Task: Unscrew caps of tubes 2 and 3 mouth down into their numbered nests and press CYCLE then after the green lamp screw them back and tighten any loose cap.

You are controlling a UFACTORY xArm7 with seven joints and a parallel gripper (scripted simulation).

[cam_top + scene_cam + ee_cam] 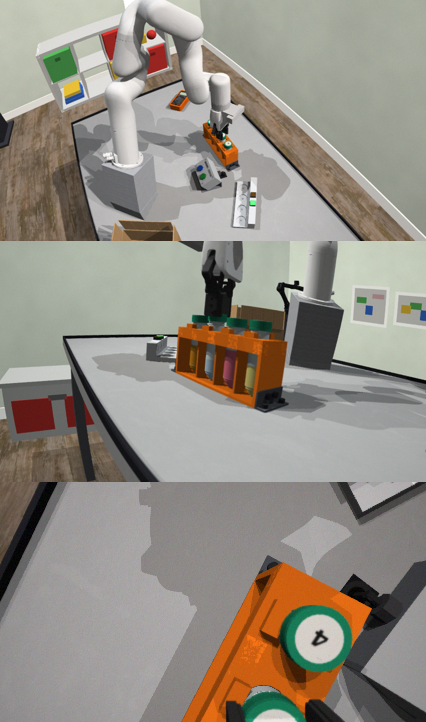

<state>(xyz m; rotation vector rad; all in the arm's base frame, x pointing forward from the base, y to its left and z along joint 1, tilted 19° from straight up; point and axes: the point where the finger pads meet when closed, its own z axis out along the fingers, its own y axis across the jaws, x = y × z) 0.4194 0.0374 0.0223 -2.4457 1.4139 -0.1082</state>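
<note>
Now: hand 2 cm above the cap 3. From my hand the other things lie so: cap 4: 5 cm to the right, 3 cm below; tube 3 threaded neck: 2 cm below; cap 2: 5 cm to the left, 3 cm below.
</note>
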